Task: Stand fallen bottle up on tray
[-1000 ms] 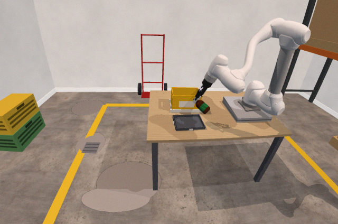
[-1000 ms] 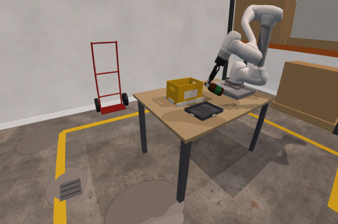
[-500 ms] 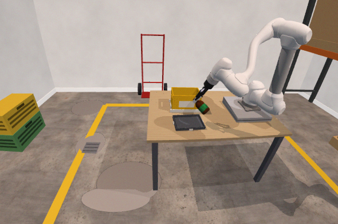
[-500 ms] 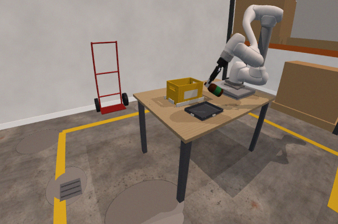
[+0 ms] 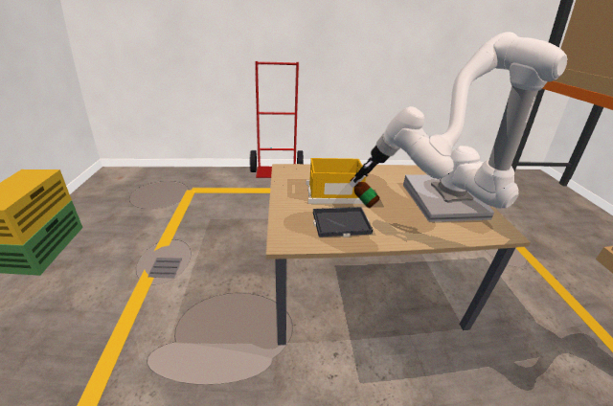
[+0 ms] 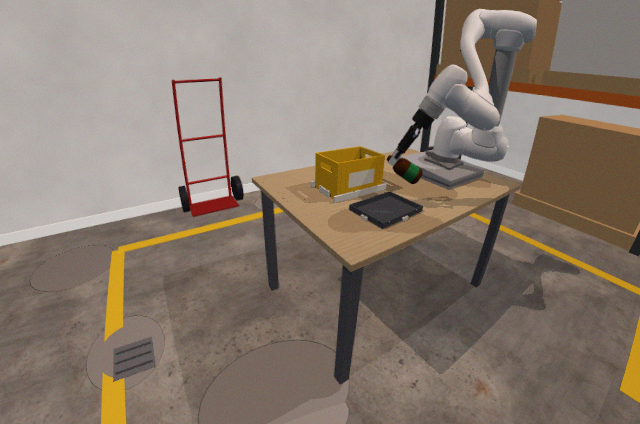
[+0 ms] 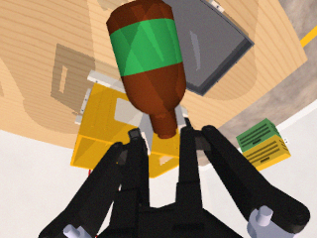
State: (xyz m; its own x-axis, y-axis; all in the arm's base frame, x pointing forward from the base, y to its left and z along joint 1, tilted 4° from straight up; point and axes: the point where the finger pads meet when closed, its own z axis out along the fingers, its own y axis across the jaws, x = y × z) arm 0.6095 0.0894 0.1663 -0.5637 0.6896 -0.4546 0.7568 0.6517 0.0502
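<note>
My gripper is now 40 mm above the bottle, 30 mm to the right of it and 20 mm past it. Round my hand: dark tray: 200 mm below, 60 mm ahead, 40 mm to the left; then yellow crate: 240 mm to the right, 130 mm below, 30 mm ahead.
</note>
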